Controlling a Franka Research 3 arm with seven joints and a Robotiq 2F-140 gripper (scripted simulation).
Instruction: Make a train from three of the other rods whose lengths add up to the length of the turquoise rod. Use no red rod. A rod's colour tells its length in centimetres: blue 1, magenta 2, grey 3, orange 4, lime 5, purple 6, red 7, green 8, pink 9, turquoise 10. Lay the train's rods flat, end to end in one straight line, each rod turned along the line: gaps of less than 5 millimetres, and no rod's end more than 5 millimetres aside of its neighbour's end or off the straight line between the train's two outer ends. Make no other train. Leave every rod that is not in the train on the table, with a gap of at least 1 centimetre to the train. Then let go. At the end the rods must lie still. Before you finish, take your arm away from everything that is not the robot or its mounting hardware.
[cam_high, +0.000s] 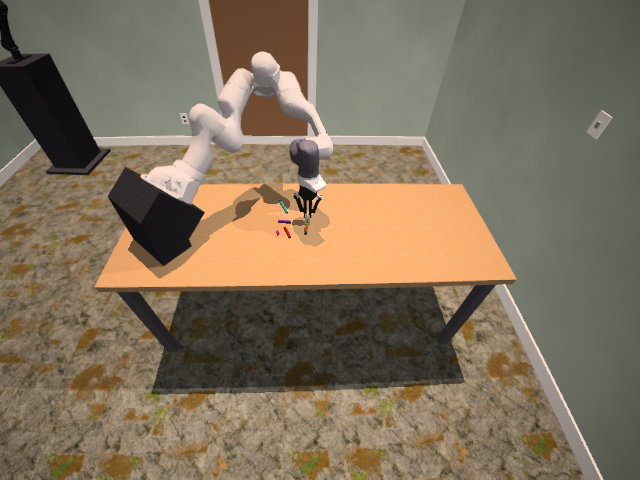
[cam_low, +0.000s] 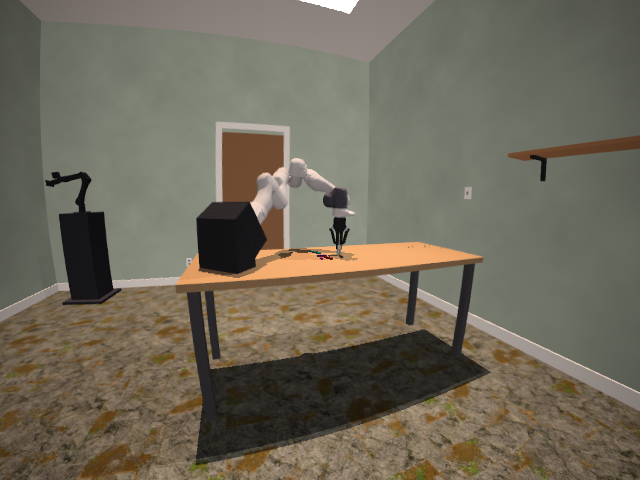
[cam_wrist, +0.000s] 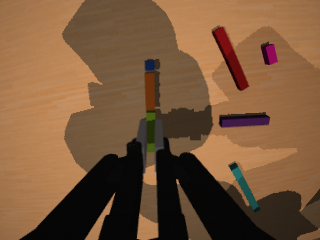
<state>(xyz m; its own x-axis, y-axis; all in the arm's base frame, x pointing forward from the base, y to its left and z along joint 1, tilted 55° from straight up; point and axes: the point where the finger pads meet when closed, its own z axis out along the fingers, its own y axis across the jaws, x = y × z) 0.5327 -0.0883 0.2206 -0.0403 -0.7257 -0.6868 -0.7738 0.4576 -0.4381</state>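
The lime rod is 3 cm below my hand. Also, from my hand: blue rod 7 cm to the right, 3 cm below; then purple rod 11 cm behind, 1 cm to the right, 3 cm below; then orange rod 5 cm to the right, 3 cm below.
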